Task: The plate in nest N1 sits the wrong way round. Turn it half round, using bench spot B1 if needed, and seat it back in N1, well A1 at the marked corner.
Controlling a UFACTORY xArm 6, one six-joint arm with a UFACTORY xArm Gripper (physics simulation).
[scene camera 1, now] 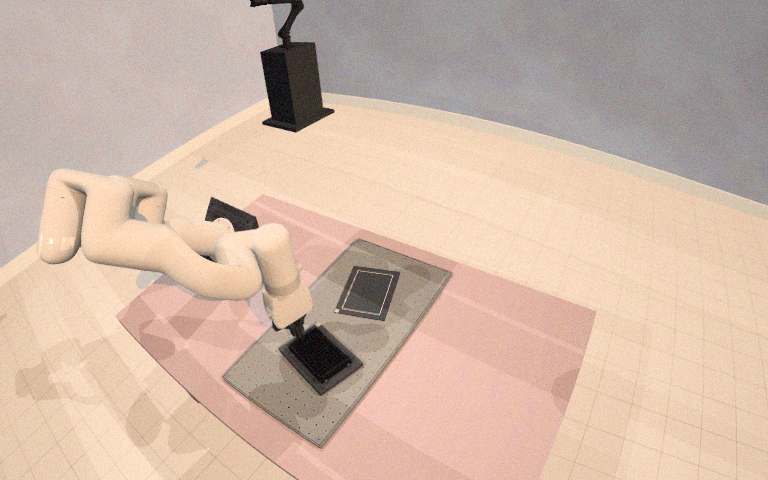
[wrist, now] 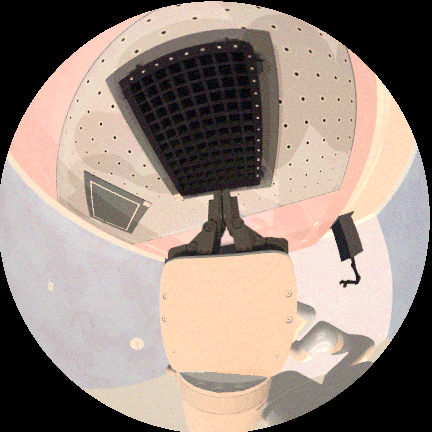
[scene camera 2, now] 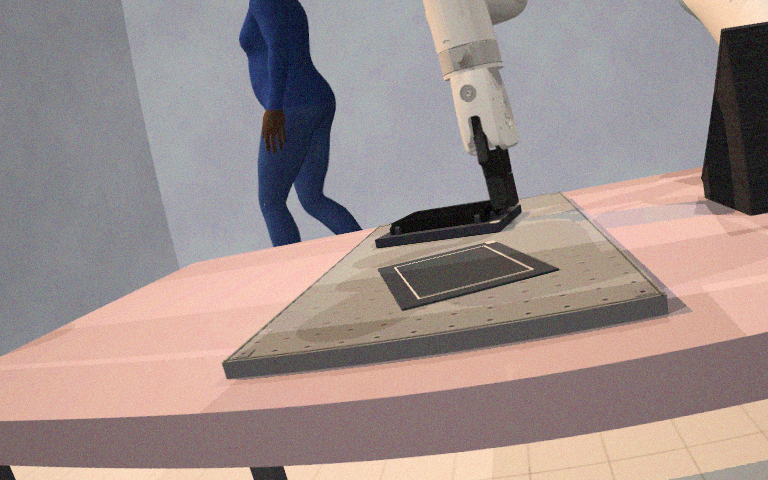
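The black well plate [scene camera 1: 320, 353] [scene camera 2: 441, 217] [wrist: 215, 120] lies in nest N1 [scene camera 1: 353, 365] [scene camera 2: 447, 233] [wrist: 274, 100], a dark grey frame with a small pale mark at one corner. The well lettering is not legible, so I cannot tell where A1 is. My gripper [scene camera 1: 299, 335] [scene camera 2: 504, 208] [wrist: 222, 194] is shut with nothing between its fingers. Its tips are at one short edge of the plate, close to the nest's pale-marked corner; whether they touch is unclear. Bench spot B1 [scene camera 1: 370, 291] [scene camera 2: 464, 271] [wrist: 112, 205] is a flat dark pad with a pale outline, with no plate on it.
Nest and spot are on a grey perforated board [scene camera 1: 271, 379] [scene camera 2: 339, 325] on a pink table [scene camera 1: 481, 390] [scene camera 2: 226, 322]. A black pedestal [scene camera 1: 291, 84] [wrist: 347, 237] with a small dark arm stands far off. A person in blue [scene camera 2: 294, 84] stands behind the table.
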